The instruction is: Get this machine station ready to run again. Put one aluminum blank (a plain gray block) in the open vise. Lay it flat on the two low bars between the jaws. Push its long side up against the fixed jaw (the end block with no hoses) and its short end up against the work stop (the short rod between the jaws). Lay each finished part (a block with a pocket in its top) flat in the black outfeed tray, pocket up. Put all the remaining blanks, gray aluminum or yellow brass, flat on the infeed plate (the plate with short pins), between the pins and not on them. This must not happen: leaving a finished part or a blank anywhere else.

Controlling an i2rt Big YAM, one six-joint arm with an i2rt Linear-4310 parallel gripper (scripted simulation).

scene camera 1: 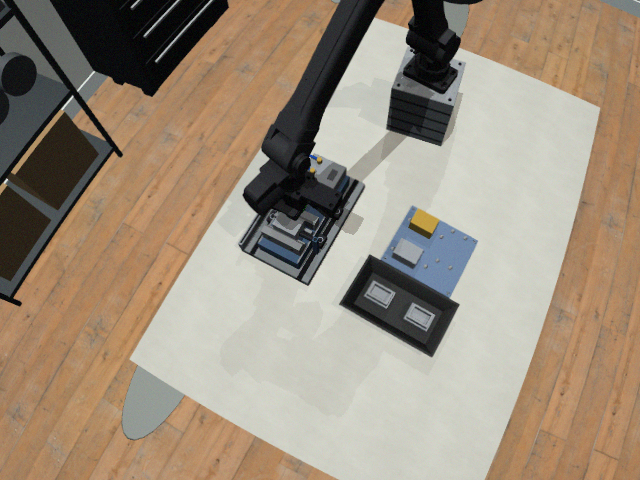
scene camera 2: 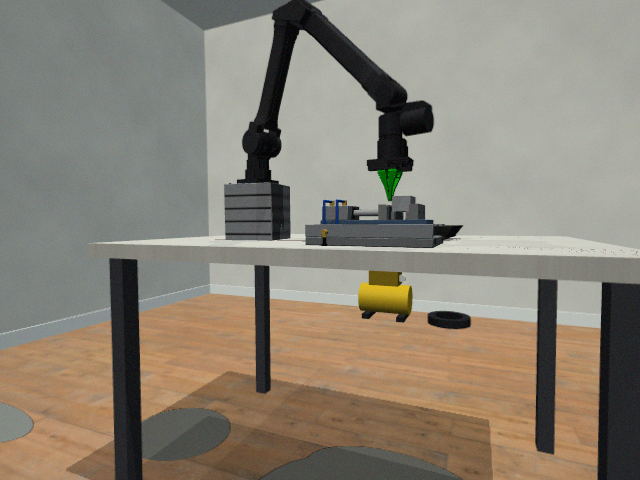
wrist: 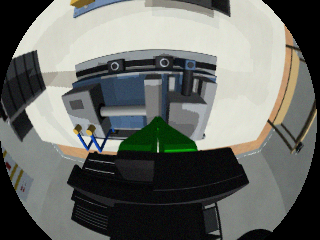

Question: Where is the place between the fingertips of my gripper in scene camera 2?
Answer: At 390, 201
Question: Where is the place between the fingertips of my gripper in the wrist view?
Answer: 157, 120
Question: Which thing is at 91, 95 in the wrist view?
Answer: A hose-end block.
